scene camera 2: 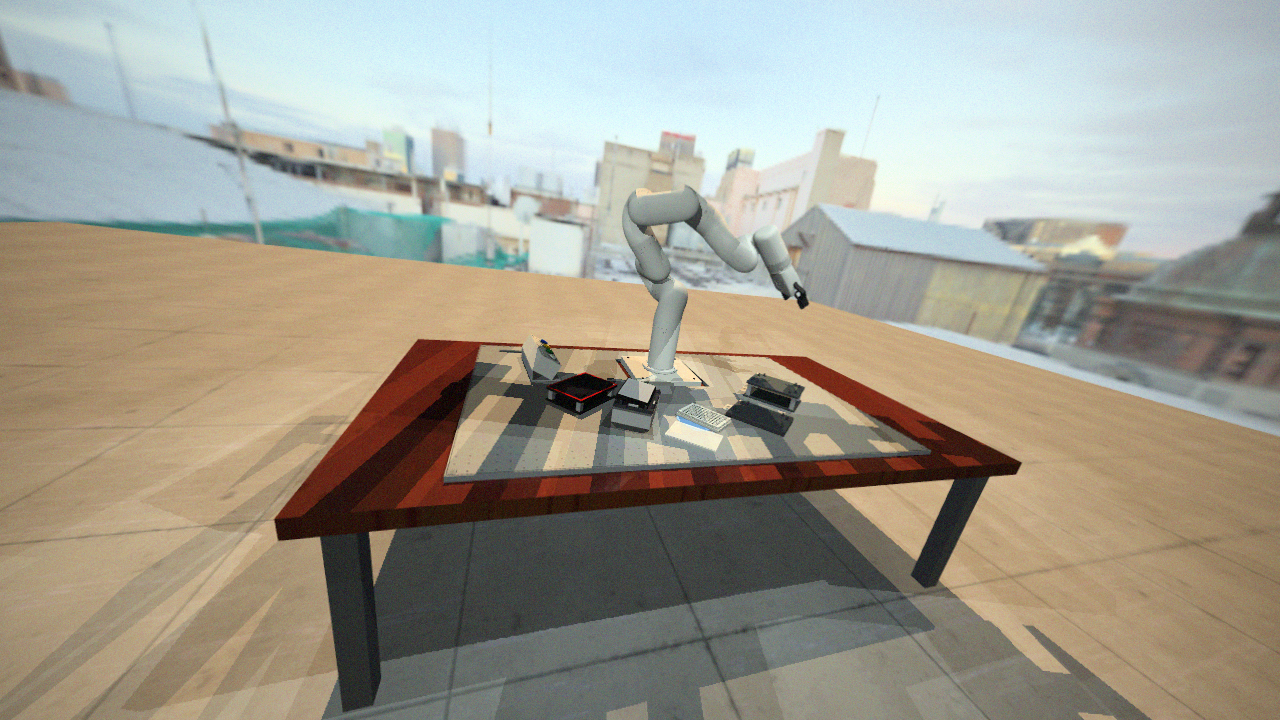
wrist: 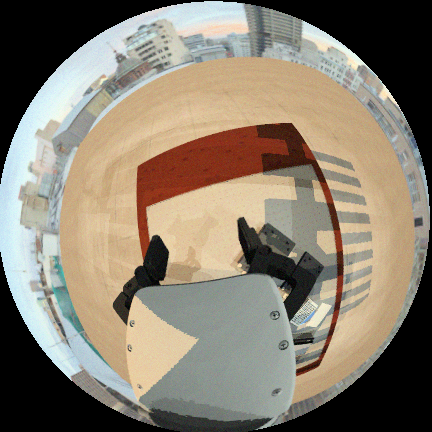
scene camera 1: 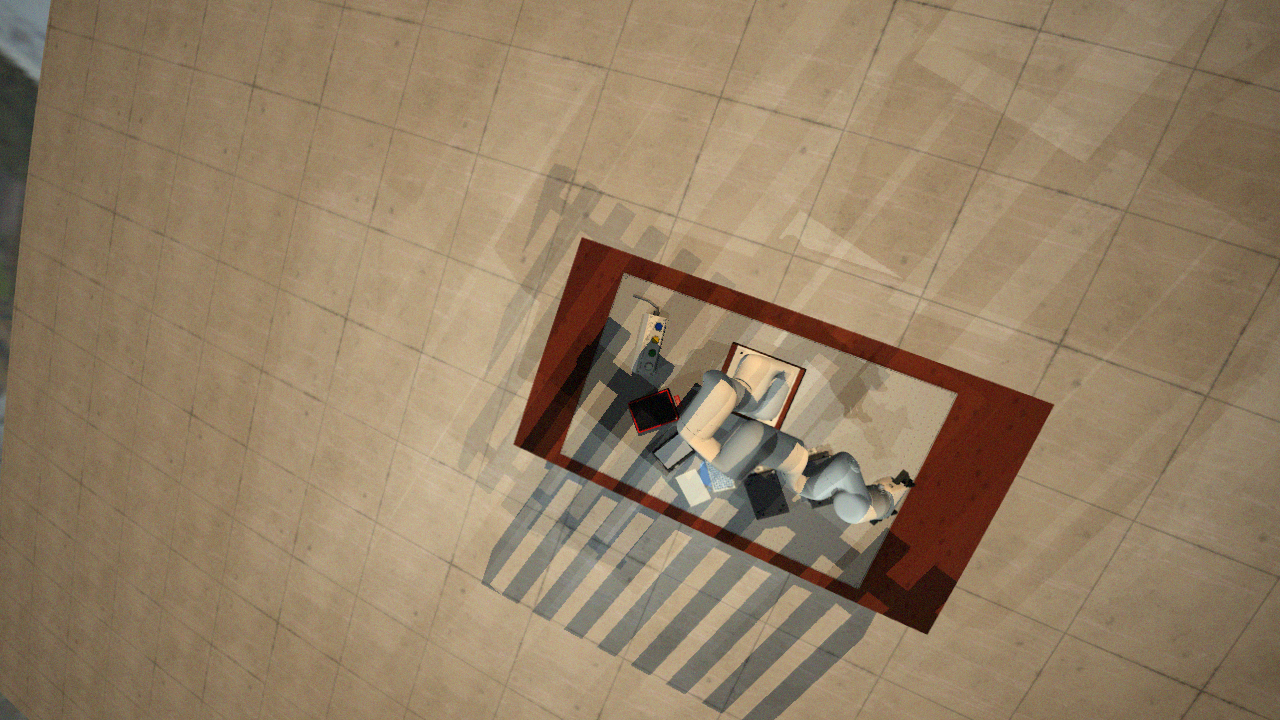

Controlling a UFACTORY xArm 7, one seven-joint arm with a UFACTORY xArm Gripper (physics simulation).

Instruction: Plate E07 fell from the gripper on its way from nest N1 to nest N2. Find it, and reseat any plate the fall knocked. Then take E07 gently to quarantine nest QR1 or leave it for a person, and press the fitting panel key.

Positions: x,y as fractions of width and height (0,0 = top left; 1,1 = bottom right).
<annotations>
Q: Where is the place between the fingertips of my gripper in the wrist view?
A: At 0.46,0.55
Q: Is my gripper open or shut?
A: Open.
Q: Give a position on a white well plate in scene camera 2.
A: At 0.56,0.59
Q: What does my gripper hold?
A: Nothing.
</annotations>
